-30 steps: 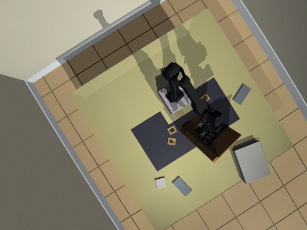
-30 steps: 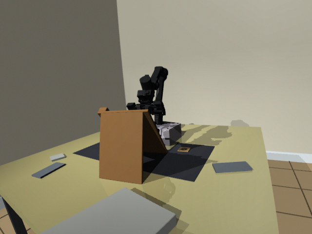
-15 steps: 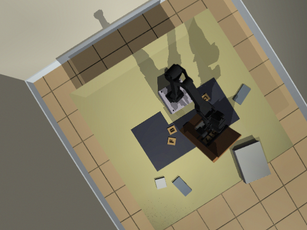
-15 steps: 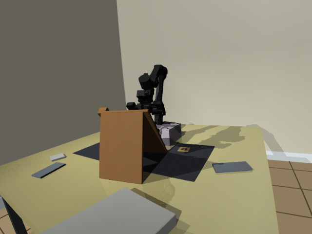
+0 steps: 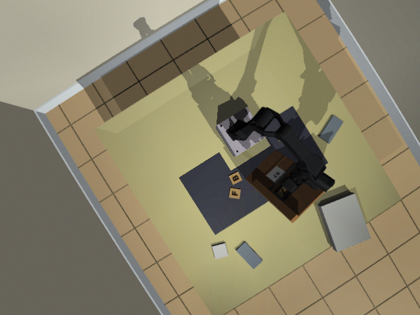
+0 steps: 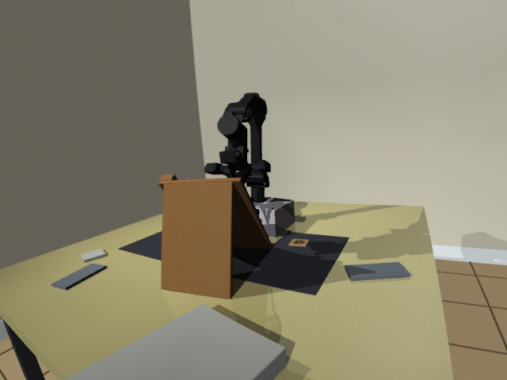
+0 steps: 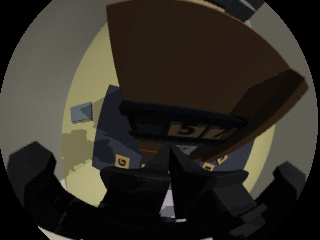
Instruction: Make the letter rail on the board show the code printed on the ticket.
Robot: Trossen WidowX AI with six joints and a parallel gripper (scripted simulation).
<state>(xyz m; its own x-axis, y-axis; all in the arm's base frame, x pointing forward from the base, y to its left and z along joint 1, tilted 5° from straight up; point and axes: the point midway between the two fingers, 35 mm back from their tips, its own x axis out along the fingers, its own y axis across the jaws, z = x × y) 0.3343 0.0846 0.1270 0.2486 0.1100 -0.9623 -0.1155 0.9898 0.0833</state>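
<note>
The white ticket is 10 cm below my gripper tip, 5 cm to the right of it and 3 cm behind it. The rest, counted from my gripper tip: dark mat: 20 cm below, 14 cm behind, 10 cm to the right; then small white block: 55 cm to the right, 20 cm below, 14 cm ahead; then large grey box: 44 cm ahead, 18 cm below, 11 cm to the left.
</note>
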